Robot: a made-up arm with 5 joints.
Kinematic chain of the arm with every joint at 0, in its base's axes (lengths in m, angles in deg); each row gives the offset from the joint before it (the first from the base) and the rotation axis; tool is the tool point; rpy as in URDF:
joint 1: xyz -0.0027 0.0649 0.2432 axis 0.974 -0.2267 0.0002
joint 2: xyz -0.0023 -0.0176 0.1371 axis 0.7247 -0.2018 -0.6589
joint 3: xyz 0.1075 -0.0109 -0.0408 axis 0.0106 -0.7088 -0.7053
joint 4: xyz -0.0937 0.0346 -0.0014 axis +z
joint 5: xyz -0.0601 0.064 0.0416 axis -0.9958 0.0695 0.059
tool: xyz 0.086 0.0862 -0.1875 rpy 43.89 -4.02 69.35
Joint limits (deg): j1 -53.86..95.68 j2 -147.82..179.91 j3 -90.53..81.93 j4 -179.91..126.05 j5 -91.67..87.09
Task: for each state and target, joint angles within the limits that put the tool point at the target. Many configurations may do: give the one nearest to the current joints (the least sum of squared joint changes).
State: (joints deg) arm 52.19 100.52 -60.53 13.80 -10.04
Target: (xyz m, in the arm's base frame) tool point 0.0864 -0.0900 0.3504
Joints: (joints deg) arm 90.09 119.78 -25.21 4.93 39.22
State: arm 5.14 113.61 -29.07 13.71 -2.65
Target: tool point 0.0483 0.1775 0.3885
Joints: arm 6.12 99.69 -44.90 13.45 25.22
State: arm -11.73 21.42 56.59 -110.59 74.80
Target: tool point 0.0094 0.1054 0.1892
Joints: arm 1.97 13.63 7.32 -93.50 52.88
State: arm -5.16 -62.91 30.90 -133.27 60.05
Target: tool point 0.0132 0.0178 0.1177
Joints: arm 4.82 -63.71 47.73 -135.41 68.07
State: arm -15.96 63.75 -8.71 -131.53 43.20
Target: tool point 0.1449 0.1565 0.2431
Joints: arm -10.91 77.45 8.41 -129.82 39.89
